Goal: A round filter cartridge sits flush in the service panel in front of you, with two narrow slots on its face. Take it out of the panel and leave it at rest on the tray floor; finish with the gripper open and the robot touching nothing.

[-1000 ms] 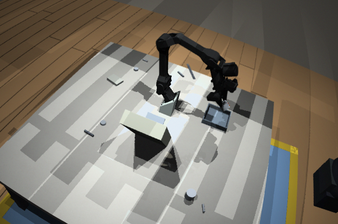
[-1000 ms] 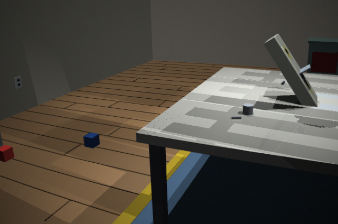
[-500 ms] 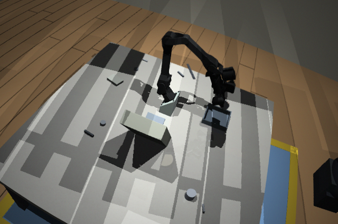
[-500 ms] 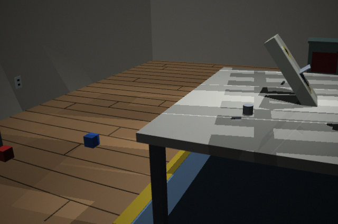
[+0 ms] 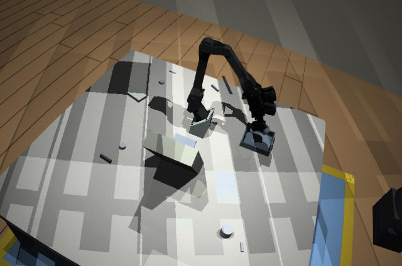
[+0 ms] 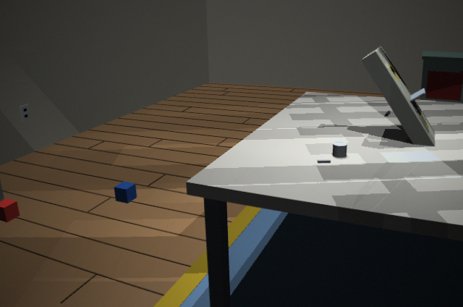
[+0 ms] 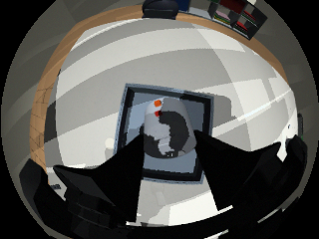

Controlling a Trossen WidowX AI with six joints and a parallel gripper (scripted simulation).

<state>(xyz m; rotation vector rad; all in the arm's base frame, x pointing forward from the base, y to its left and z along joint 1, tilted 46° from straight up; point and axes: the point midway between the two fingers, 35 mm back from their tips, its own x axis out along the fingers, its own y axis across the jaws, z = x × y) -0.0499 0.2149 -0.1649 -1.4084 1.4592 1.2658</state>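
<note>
Now: the round filter cartridge right at my gripper tip. Round my gripper tip: grey service panel (38 cm ahead, 30 cm to the right, 6 cm above); then blue-grey tray (8 cm below).
</note>
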